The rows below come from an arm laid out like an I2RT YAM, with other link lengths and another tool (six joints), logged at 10 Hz.
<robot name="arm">
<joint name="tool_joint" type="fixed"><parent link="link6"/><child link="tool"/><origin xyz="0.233 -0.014 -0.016" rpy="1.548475 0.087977 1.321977"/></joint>
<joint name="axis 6" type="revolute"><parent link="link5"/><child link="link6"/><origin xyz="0.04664 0 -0.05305" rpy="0 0 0"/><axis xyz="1 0 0"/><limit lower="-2.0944" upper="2.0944"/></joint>
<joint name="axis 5" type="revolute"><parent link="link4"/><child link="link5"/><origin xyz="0.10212 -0.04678 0.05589" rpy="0 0 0"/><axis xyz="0 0 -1"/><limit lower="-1.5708" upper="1.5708"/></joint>
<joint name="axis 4" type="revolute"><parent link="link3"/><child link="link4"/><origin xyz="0.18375 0.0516 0.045" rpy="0 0 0"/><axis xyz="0 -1 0"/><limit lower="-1.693" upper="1.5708"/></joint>
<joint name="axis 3" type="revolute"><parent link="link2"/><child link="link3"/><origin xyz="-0.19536 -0.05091 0" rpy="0 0 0"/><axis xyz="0 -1 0"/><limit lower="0" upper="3.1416"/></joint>
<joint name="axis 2" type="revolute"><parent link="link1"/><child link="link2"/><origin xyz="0.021 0.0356 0.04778" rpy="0 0 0"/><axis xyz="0 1 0"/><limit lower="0" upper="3.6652"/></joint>
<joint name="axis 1" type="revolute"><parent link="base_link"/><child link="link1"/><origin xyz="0 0 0.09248" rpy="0 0 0"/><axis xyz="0 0 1"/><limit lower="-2.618" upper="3.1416"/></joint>
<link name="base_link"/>
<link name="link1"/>
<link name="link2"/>
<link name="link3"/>
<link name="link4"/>
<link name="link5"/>
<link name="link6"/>
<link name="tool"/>
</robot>
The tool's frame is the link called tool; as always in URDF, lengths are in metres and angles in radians.
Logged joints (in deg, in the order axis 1, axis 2, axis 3, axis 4, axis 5, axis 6), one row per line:
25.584, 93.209, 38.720, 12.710, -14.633, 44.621
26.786, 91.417, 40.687, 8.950, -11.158, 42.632
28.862, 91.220, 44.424, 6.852, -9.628, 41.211
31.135, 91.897, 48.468, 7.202, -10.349, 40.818
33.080, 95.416, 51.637, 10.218, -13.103, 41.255
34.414, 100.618, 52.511, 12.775, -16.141, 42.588
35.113, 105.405, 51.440, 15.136, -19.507, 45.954
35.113, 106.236, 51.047, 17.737, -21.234, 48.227
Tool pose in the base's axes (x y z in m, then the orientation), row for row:
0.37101, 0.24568, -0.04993, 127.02, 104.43, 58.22
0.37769, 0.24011, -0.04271, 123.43, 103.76, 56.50
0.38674, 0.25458, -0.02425, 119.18, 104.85, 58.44
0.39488, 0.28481, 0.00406, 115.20, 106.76, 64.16
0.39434, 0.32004, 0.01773, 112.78, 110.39, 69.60
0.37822, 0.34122, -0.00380, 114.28, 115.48, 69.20
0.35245, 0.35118, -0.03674, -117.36, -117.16, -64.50
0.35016, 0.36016, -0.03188, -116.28, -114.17, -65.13
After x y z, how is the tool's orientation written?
As a rotation vector, in degrees.
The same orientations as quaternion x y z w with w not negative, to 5 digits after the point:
0.72730, 0.59795, 0.33336, 0.04850
0.72011, 0.60535, 0.32963, 0.07967
0.70142, 0.61708, 0.34394, 0.09452
0.67624, 0.62669, 0.37663, 0.09009
0.65246, 0.63864, 0.40266, 0.06558
0.64686, 0.65365, 0.39169, 0.02975
-0.65947, -0.65834, -0.36244, 0.01804
-0.66208, -0.65006, -0.37084, 0.03932

